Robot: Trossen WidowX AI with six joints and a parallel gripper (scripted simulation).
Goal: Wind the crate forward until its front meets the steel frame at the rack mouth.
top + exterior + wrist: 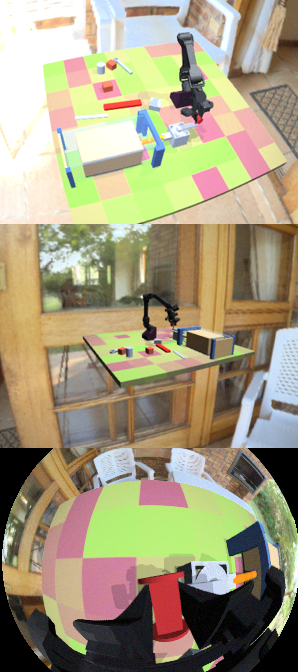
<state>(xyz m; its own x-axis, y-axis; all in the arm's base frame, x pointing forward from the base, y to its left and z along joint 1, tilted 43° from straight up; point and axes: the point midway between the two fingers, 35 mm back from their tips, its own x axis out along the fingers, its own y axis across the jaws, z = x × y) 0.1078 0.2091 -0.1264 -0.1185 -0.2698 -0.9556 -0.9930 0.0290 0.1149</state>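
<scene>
Right now the winch handle is 4 cm ahead of my gripper tip, 2 cm to the right of it and 3 cm below it. The rest, counted from my gripper tip: grey block 10 cm ahead, 29 cm to the right, 12 cm below; grey winch 8 cm ahead, 3 cm to the right, 10 cm below; red grip 2 cm to the right.
</scene>
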